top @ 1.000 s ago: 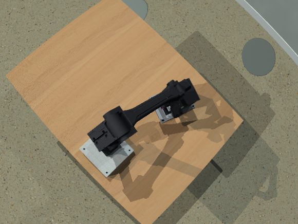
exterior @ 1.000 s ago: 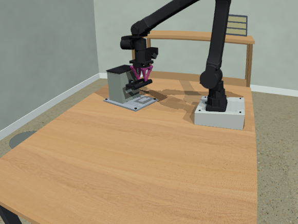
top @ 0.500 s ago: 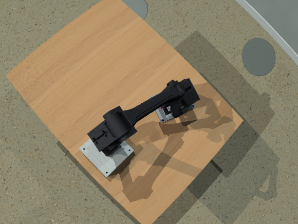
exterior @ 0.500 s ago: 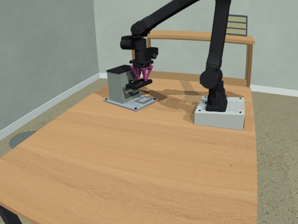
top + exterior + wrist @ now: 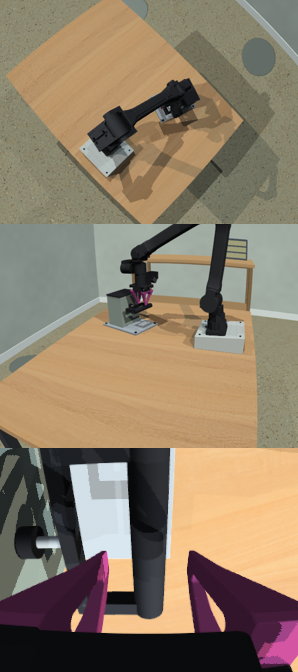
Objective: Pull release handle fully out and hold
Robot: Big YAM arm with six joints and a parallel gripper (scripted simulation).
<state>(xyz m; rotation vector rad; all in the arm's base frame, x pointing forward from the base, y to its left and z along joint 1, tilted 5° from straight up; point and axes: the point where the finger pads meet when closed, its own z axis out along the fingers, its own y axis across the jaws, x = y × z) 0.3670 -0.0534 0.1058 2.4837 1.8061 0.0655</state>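
My gripper is now 5 cm short of the release handle grip, 3 cm above it and 2 cm to the left of it. From my hand the other things lie so: grey baseplate (13 cm below, 9 cm ahead, 3 cm to the right).
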